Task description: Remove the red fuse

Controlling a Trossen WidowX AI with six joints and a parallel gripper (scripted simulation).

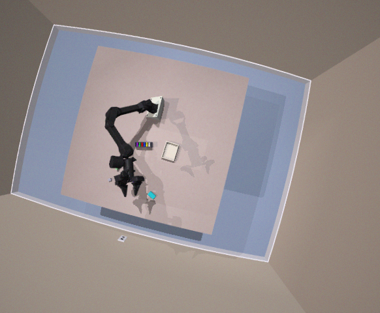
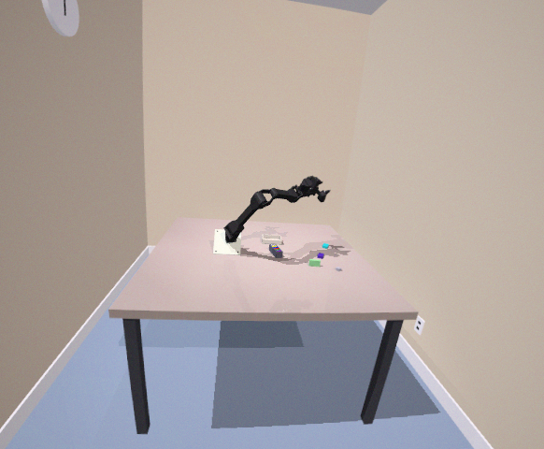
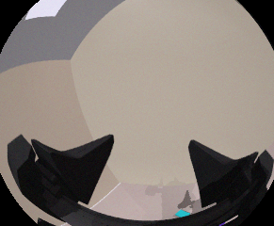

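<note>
My gripper tip is now 40 cm above the red fuse, 30 cm past it and 8 cm to the left of it. The rest, counted from my gripper tip: tray 42 cm below, 28 cm behind, 14 cm to the left.
</note>
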